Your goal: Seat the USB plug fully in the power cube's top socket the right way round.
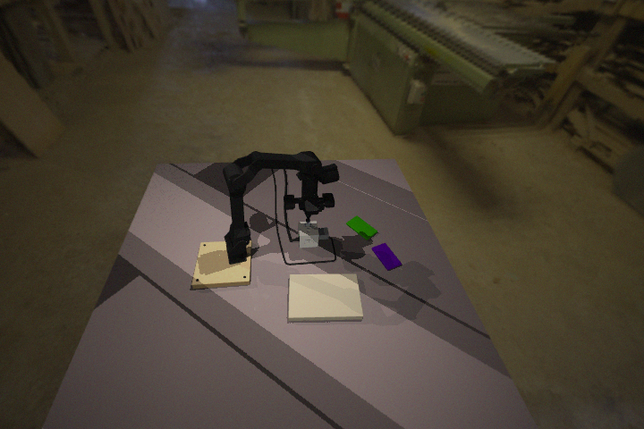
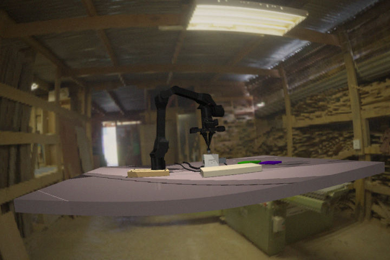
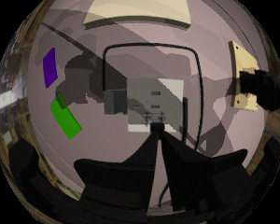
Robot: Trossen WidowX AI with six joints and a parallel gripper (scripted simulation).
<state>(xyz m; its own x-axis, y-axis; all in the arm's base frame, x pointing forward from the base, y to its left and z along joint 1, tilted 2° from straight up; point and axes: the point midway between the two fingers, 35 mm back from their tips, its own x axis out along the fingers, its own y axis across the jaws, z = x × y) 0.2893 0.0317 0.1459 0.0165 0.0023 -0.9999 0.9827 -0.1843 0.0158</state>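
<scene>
The USB plug lies 2 cm below my gripper tip. Also, from my gripper tip: pale flat slab: 2 cm behind, 29 cm to the right, 11 cm below; purple block: 28 cm ahead, 19 cm to the right, 12 cm below; green block: 25 cm ahead, 2 cm to the right, 12 cm below.
</scene>
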